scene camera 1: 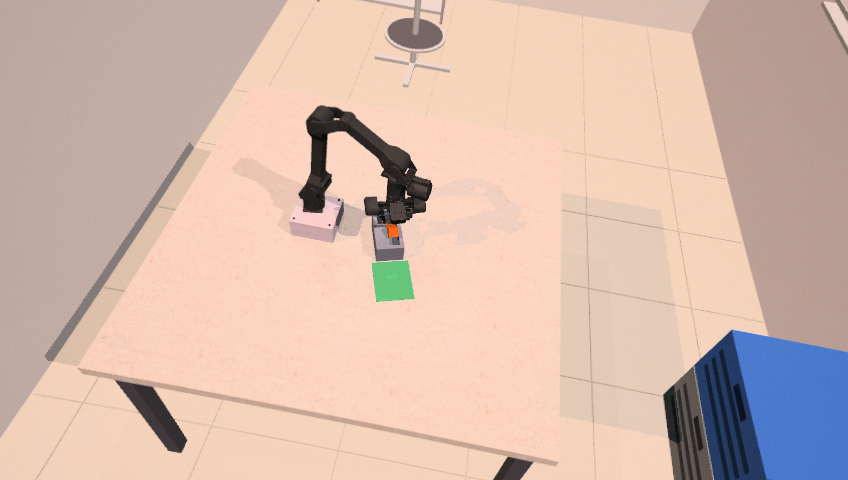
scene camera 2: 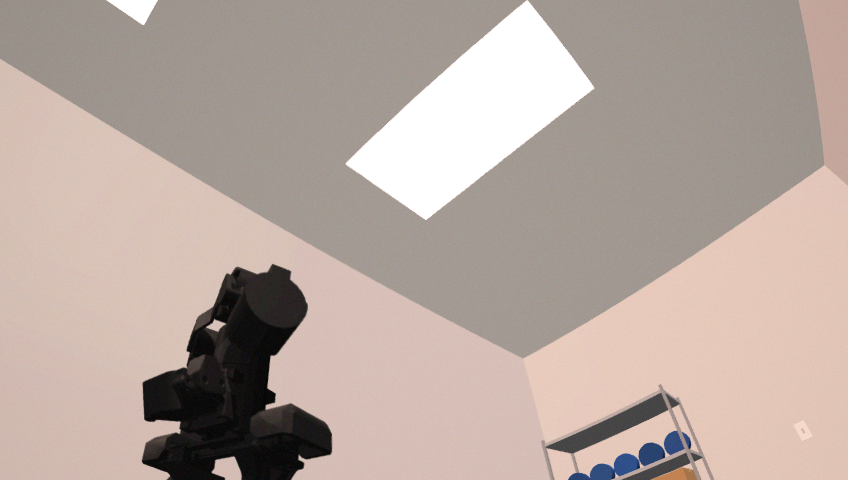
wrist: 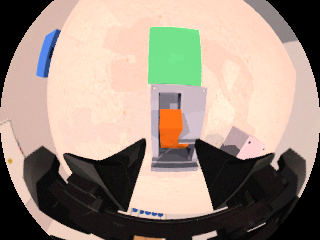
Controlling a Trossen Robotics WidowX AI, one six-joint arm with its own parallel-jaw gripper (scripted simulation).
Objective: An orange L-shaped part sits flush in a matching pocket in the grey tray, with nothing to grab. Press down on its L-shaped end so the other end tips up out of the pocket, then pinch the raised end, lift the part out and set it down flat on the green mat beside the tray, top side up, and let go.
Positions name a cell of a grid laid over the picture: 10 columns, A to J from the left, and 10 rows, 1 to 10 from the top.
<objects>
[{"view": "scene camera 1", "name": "gripper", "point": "E5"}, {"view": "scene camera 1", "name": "green mat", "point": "E6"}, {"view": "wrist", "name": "gripper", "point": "F6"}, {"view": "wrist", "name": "orange L-shaped part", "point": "F6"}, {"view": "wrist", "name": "green mat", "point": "F3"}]
</objects>
